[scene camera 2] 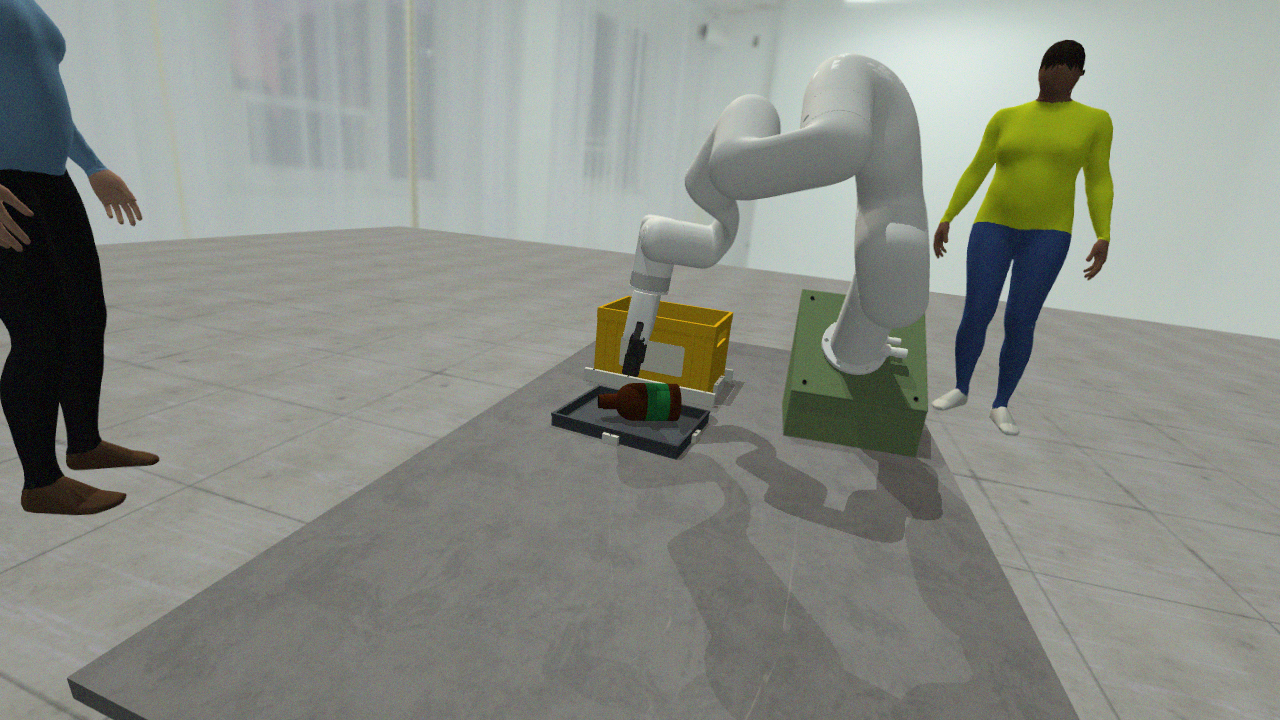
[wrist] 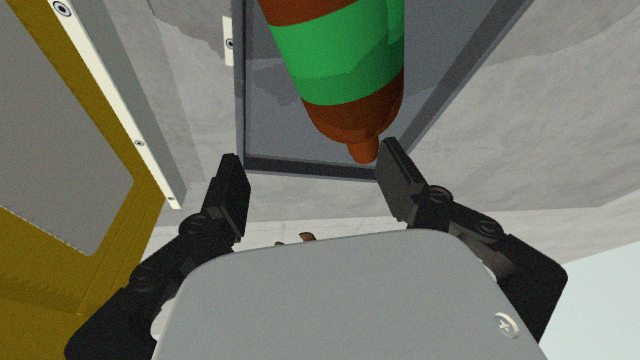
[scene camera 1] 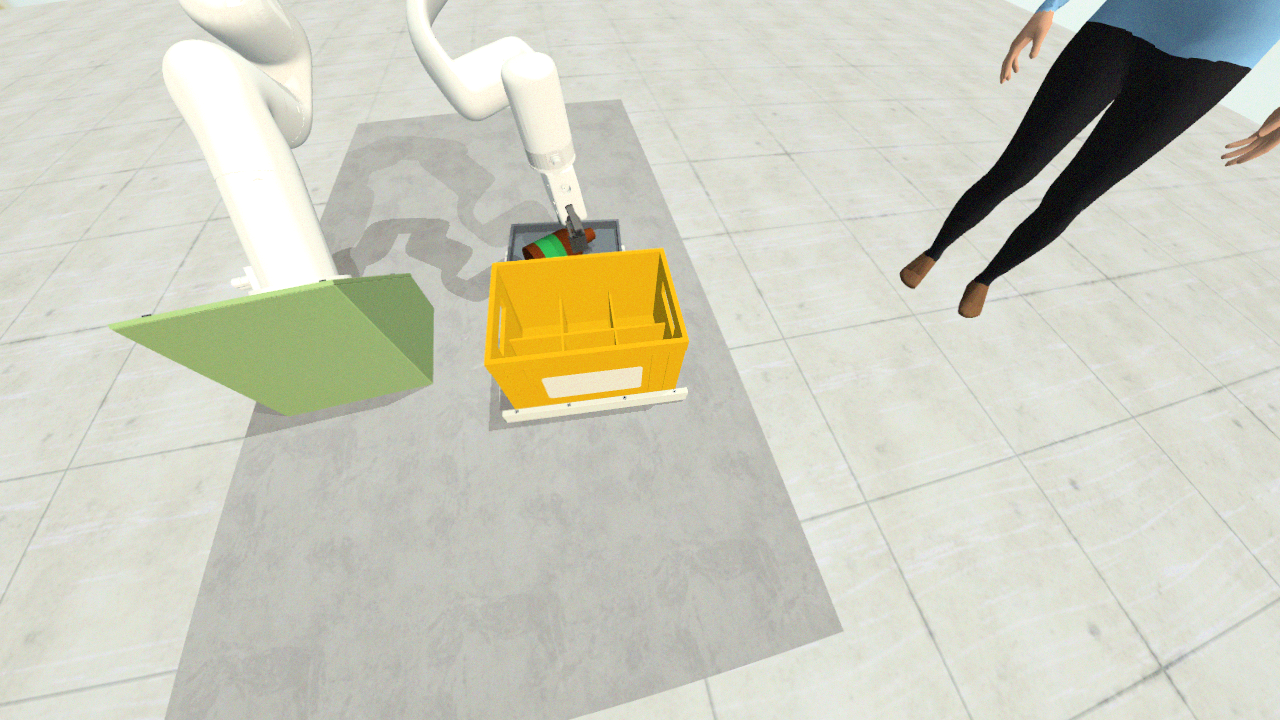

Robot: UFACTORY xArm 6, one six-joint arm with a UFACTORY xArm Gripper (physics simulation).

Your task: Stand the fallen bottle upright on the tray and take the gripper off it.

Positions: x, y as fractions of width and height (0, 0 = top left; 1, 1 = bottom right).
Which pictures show the gripper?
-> Scene camera 2, the wrist view and scene camera 1: all of them.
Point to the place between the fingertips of the gripper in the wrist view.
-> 0.49, 0.45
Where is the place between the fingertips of the gripper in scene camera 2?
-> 0.49, 0.51
